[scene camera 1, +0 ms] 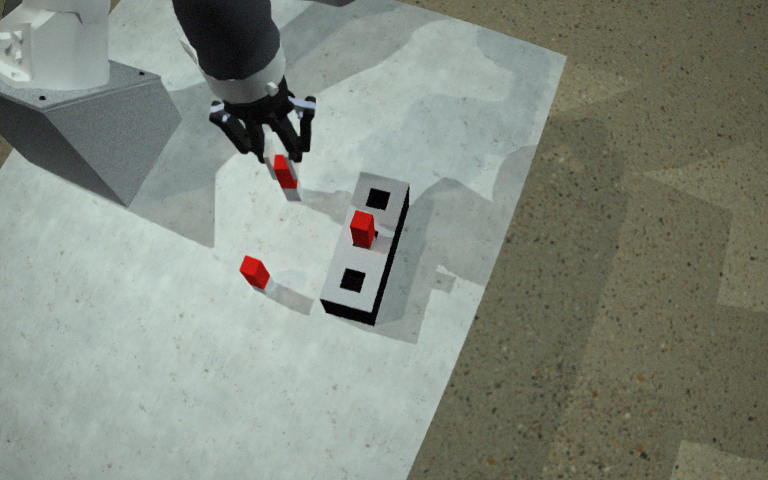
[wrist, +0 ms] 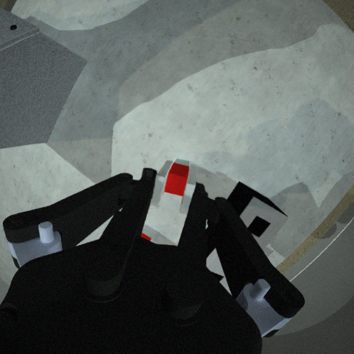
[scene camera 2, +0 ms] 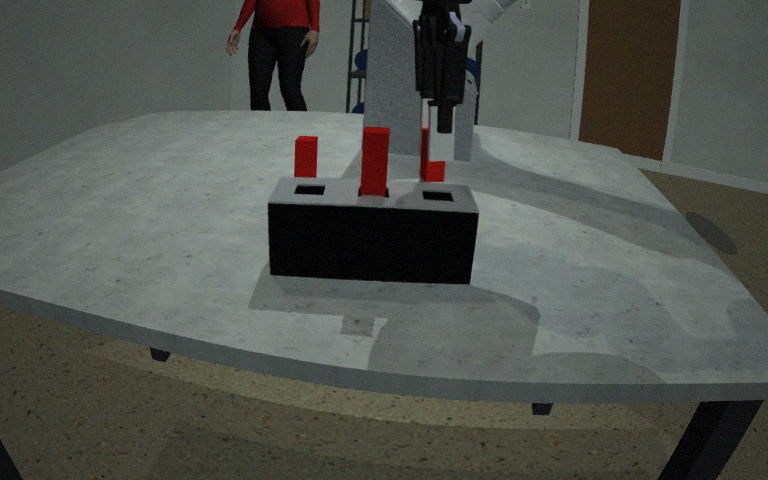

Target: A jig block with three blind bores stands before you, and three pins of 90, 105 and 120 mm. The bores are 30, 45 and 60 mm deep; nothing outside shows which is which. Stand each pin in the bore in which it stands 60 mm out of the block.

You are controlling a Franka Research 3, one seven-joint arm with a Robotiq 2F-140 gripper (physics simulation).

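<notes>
My gripper [scene camera 1: 281, 162] [scene camera 2: 434, 138] [wrist: 178, 174] is shut on a red pin [scene camera 1: 286, 174] [scene camera 2: 434, 171] [wrist: 176, 181], its pads on two opposite sides. This pin looks upright, its foot at the table top. A second red pin [scene camera 1: 361, 229] [scene camera 2: 374, 161] stands upright in the middle bore of the jig block [scene camera 1: 362, 297] [scene camera 2: 370, 243] [wrist: 257, 207]. A third red pin [scene camera 1: 253, 272] [scene camera 2: 305, 156] stands on the table; a small part of it shows in the wrist view [wrist: 145, 236]. The two end bores [scene camera 1: 378, 199] [scene camera 1: 352, 280] are empty. Bore depths are hidden.
The grey robot pedestal [scene camera 1: 113, 130] [scene camera 2: 390, 84] [wrist: 37, 90] stands behind the held pin. The table edge [scene camera 2: 396, 387] lies beyond the block, on the side away from the pedestal. A person [scene camera 2: 277, 56] stands behind the table.
</notes>
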